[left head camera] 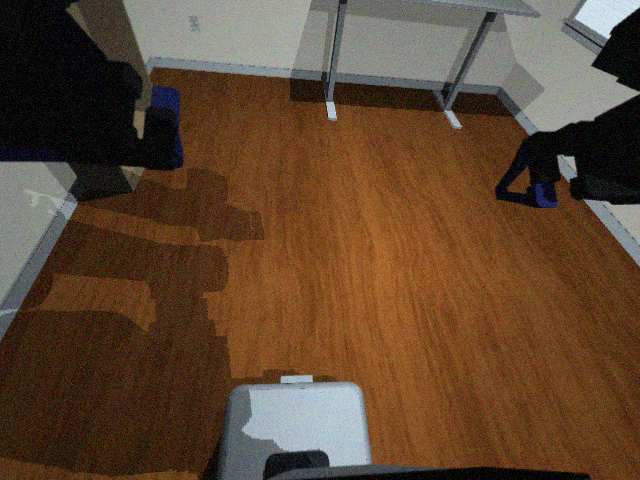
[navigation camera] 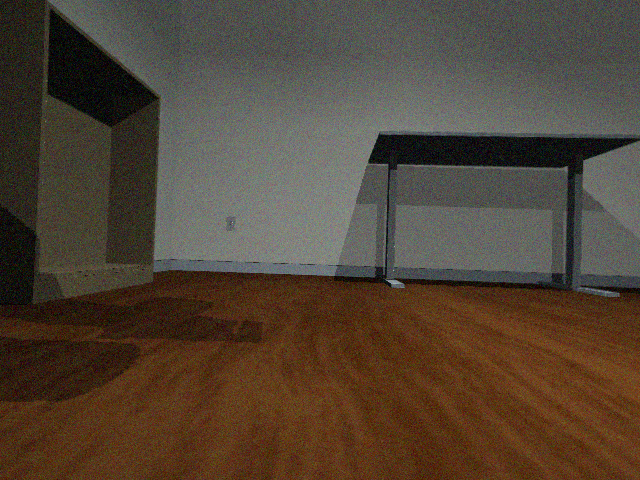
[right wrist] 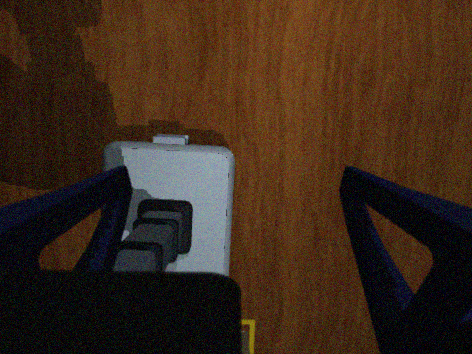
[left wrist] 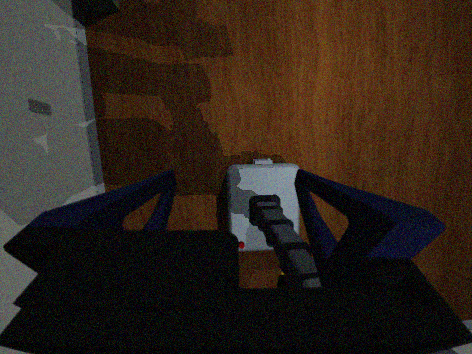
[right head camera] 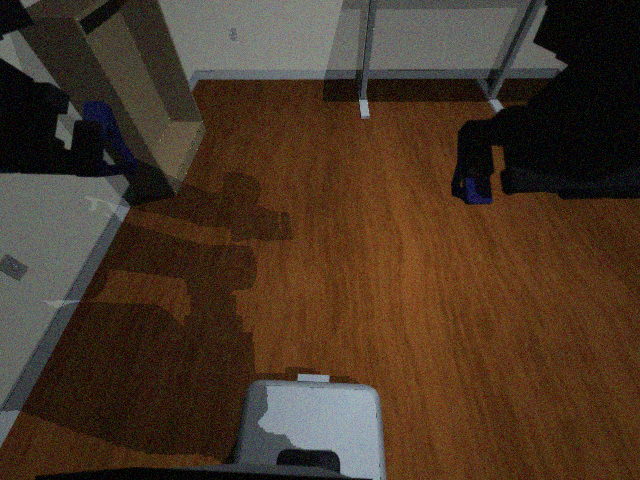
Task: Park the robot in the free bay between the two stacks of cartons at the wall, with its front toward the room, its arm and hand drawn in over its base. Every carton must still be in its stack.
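Frame: origin at the left arm's base, x ahead, y left, z up, level; millimetres.
Seen in the pictures: left gripper, fingertip midpoint: [left head camera: 131, 158] [left wrist: 235, 176] [right head camera: 94, 166]; right gripper, fingertip midpoint: [left head camera: 534, 192] [right wrist: 235, 178] [right head camera: 499, 187].
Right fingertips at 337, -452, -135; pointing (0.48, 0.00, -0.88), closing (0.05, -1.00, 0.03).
A point is followed by its place in that frame, as x, y, z.
The robot's pale grey base [left head camera: 330, 418] @[198, -346, -1150] [right head camera: 336, 413] @[217, -318, -1150] [left wrist: 277, 185] @[173, -317, -1150] [right wrist: 205, 180] @[190, -375, -1150] shows on the wood floor, partly in shadow. My left gripper [left wrist: 235, 176] @[352, -5, -131] is open and empty, high above the base in the left wrist view. My right gripper [right wrist: 235, 178] @[337, -452, -135] is open and empty; the base's right edge and floor show between its fingers. In both head views the arms reach in from the two sides. A corner of a yellow floor outline [right wrist: 252, 337] @[-663, -639, -1409] shows low in the right wrist view, partly hidden by the gripper body. The carton stacks and the bay do not show.
An open brown cabinet [right head camera: 186, 149] @[1945, 851, -1310] [navigation camera: 20, 129] @[1540, 908, -806] stands at the left, near the side wall. A desk on metal legs [left head camera: 336, 56] @[2883, -564, -992] [right head camera: 368, 51] @[2883, -561, -978] [navigation camera: 392, 217] @[2884, -563, -955] stands at the far wall. A white side wall [right head camera: 46, 232] @[918, 1120, -1042] [left wrist: 37, 150] @[447, 1106, -960] runs along the left. Dark shadows lie on the floor at the left.
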